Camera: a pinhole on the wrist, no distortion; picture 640 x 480 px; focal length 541.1 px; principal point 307.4 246.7 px. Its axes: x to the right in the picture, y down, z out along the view. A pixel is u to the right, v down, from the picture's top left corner.
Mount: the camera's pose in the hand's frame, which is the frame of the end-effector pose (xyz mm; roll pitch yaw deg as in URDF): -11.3 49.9 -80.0 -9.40 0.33 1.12
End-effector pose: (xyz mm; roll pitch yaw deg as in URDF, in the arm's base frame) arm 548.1 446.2 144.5 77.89 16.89 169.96
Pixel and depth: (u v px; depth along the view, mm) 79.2 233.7 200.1
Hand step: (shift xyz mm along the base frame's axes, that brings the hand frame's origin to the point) 78.6 87.7 122.7
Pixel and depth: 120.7 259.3 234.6
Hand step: 74.0 117.2 143.1
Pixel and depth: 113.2 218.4 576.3
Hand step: 223.3 428.1 265.3
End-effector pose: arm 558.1 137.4 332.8 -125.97 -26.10 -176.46
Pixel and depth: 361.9 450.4 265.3
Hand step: -122.3 -28.4 -220.7
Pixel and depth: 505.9 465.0 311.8
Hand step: -222.7 -47.5 -229.4
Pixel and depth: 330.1 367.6 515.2
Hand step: -190.6 -197.7 -392.1
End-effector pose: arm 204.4 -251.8 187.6 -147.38 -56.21 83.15
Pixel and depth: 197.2 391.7 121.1
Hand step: 72.1 40.9 -76.6
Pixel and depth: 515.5 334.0 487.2
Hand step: 24.4 463.2 -98.3
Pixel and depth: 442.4 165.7 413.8
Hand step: -94.3 328.6 -97.4
